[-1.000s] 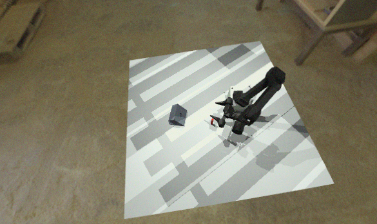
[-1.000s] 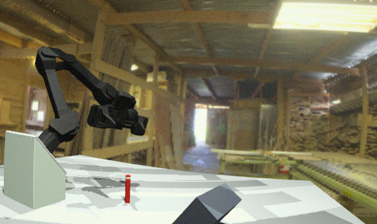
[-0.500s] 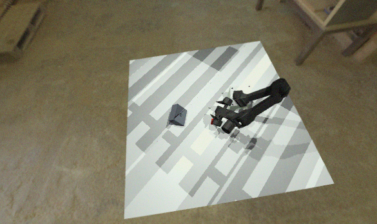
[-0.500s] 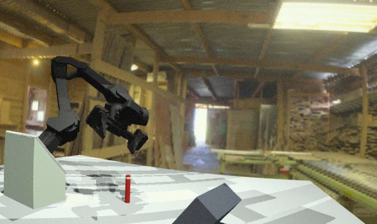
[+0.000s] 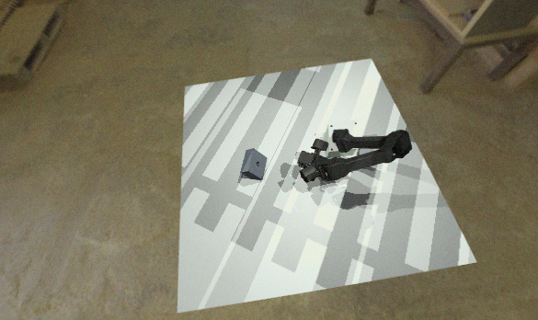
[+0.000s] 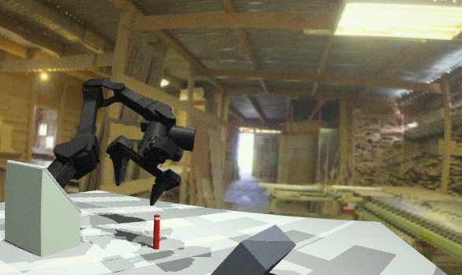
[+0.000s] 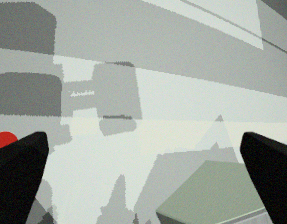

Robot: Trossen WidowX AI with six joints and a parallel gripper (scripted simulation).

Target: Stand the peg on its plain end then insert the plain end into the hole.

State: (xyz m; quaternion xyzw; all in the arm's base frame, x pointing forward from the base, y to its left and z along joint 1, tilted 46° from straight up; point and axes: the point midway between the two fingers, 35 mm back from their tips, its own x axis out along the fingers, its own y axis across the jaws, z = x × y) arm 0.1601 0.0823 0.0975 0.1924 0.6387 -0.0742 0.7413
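Now: the red peg 2 cm ahead of my gripper tip, 5 cm to the left of it and 7 cm below it. Round my gripper tip: dark sloped panel (27 cm ahead, 1 cm to the right, 8 cm below).
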